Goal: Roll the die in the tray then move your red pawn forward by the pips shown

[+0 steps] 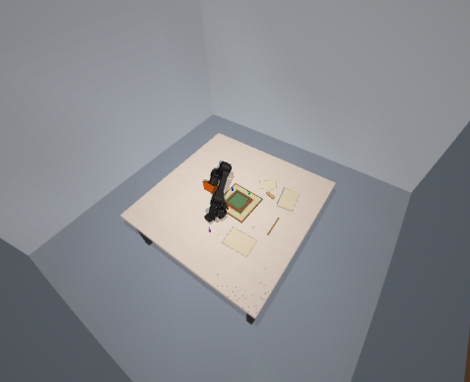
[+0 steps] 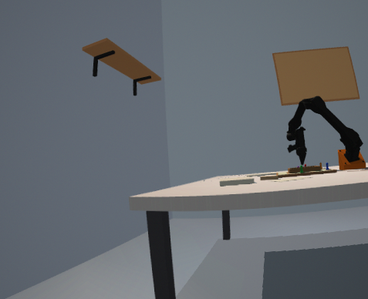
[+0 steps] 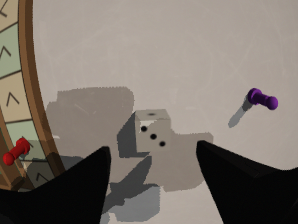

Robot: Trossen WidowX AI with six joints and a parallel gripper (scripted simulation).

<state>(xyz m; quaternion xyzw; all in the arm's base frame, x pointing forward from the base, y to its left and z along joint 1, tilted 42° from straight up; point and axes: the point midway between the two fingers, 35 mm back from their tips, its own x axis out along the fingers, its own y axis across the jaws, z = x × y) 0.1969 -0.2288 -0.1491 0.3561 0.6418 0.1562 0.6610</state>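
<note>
The white die lies 30 mm below my gripper tip. From my gripper tip the other things lie so: red pawn: 20 mm ahead, 130 mm to the left, 10 mm below; blue pawn: 30 mm behind, 320 mm to the left, 10 mm below; green tray: 70 mm ahead, 230 mm to the left, 30 mm below.
</note>
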